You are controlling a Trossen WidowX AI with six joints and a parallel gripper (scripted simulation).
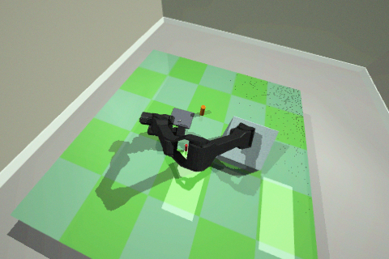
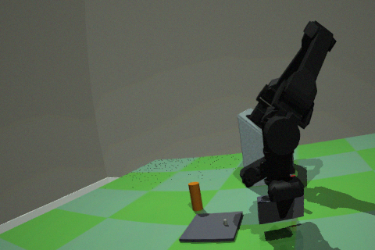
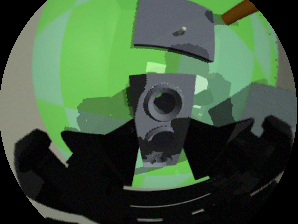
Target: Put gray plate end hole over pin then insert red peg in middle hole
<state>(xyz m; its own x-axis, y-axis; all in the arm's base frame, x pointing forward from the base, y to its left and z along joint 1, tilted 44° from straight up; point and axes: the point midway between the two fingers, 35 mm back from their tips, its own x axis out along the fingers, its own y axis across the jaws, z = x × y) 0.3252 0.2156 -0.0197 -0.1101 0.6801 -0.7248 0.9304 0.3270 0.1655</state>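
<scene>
The base is 150 mm to the right of my gripper tip and 30 mm below it. Round my gripper tip: red peg: 120 mm behind, 10 mm to the left; then orange cylinder: 90 mm behind, 260 mm to the right; then gray plate: 30 mm above.
</scene>
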